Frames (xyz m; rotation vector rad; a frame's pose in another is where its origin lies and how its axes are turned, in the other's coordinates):
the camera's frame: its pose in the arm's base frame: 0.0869 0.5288 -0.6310 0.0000 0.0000 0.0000
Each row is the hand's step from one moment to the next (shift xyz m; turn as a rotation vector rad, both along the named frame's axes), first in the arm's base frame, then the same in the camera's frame.
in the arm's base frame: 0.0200 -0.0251 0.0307 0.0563 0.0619 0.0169
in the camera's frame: 0.0200 -0.0251 0.0307 0.0563 0.0619 0.0169
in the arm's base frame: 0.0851 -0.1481 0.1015 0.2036 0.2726 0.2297
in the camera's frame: 0.0851 -0.1481 0.1015 0.2036 0.2726 0.2297
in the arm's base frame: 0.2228 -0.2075 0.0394 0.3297 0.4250 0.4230
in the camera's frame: 0.2228 -0.2075 0.0394 0.3297 0.4250 0.4230
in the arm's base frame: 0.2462 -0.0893 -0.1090 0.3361 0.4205 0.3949
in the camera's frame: 0.2462 -0.0893 -0.1090 0.3361 0.4205 0.3949
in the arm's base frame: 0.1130 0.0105 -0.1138 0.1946 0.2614 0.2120
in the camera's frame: 0.1130 0.0105 -0.1138 0.1946 0.2614 0.2120
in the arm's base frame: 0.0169 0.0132 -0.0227 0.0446 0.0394 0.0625
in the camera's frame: 0.0169 0.0132 -0.0227 0.0446 0.0394 0.0625
